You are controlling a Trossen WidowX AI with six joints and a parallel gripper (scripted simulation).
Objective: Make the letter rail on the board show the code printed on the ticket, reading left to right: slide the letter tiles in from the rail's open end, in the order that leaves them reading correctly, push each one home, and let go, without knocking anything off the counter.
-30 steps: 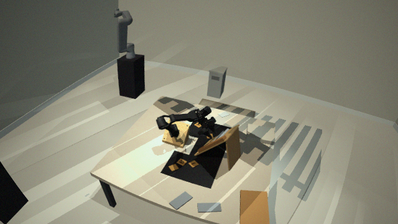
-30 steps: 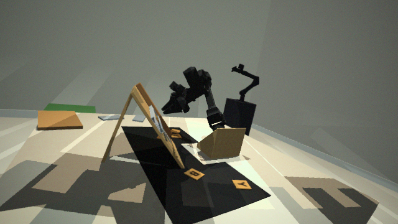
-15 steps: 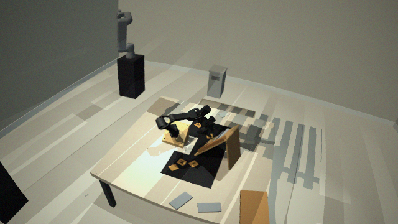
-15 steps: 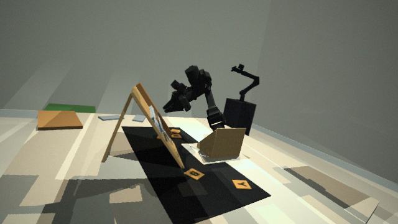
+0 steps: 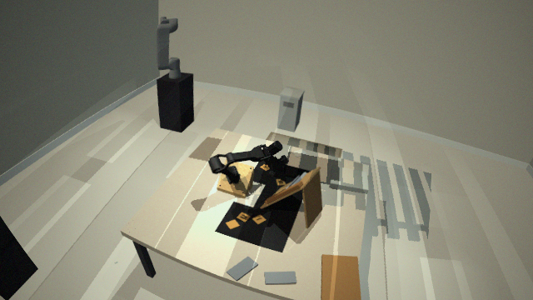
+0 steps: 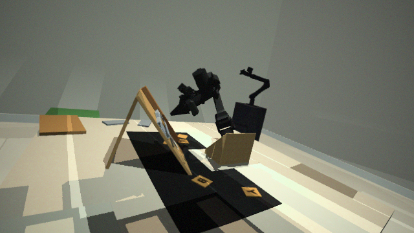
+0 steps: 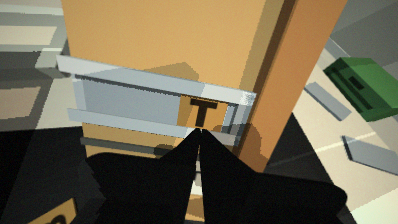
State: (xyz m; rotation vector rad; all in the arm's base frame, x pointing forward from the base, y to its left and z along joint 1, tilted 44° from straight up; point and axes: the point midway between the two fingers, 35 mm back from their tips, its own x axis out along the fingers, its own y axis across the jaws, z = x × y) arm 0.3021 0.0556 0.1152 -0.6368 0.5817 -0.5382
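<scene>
The letter tile marked t is 3 cm below my gripper tip, 3 cm ahead of it and 1 cm to the right of it. From my gripper tip the other things lie so: black mat 20 cm below, 12 cm behind, 4 cm to the left; white ticket 11 cm below, 3 cm behind, 1 cm to the left; pale grey box 40 cm to the left, 39 cm ahead, 18 cm below.
</scene>
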